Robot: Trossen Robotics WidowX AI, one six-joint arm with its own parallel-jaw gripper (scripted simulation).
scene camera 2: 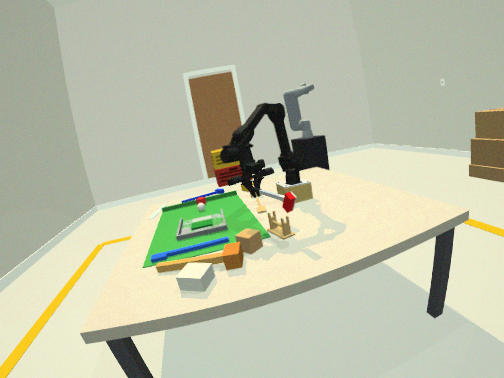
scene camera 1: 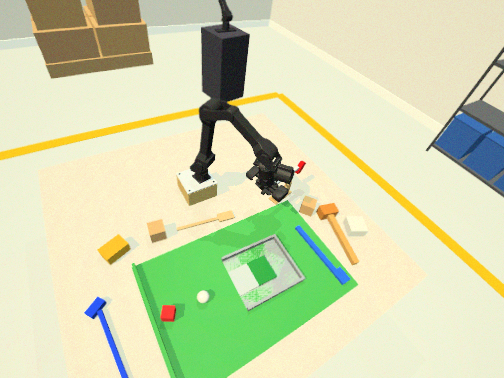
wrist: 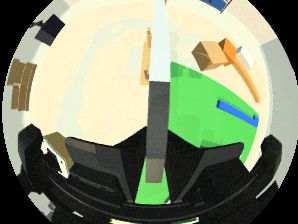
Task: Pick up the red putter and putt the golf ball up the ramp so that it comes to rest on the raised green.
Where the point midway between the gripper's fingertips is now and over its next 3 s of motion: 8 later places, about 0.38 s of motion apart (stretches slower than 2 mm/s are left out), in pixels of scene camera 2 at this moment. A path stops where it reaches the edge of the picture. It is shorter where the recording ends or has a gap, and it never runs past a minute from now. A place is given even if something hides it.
The gripper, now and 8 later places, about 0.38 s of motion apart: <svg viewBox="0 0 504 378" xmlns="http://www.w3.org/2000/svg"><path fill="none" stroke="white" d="M257 197L250 195L239 194L230 191L226 188L224 185L226 180L231 176L234 175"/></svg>
